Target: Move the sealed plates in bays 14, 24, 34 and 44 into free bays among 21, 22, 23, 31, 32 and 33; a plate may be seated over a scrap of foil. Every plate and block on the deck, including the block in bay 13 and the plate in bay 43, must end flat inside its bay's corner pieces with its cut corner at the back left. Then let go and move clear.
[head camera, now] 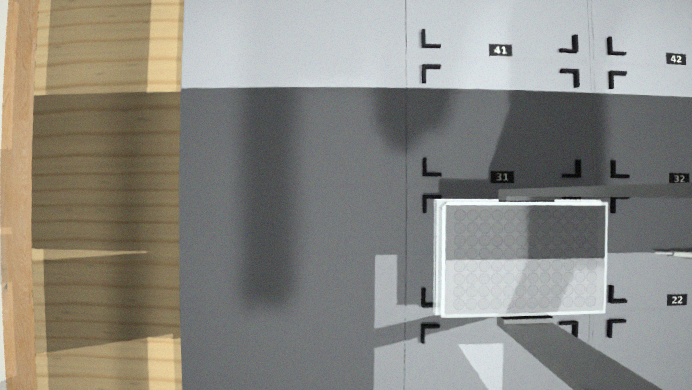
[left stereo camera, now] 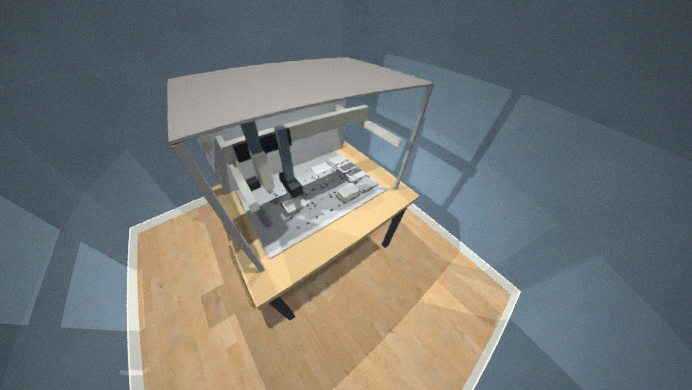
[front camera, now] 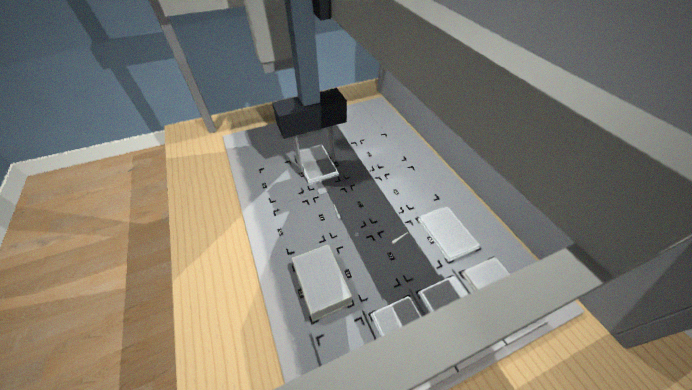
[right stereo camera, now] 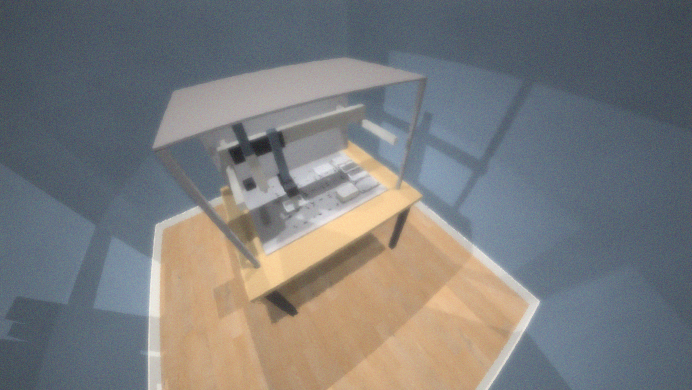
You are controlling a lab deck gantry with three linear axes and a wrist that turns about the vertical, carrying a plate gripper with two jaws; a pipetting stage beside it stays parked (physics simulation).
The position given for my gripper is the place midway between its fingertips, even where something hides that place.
I see my gripper [head camera: 521,257], a thick block [front camera: 325,291] and a bay 14 [front camera: 344,335].
My gripper is seen too in the front camera view [front camera: 316,163]. The head camera view misses the thick block: it is out of frame.
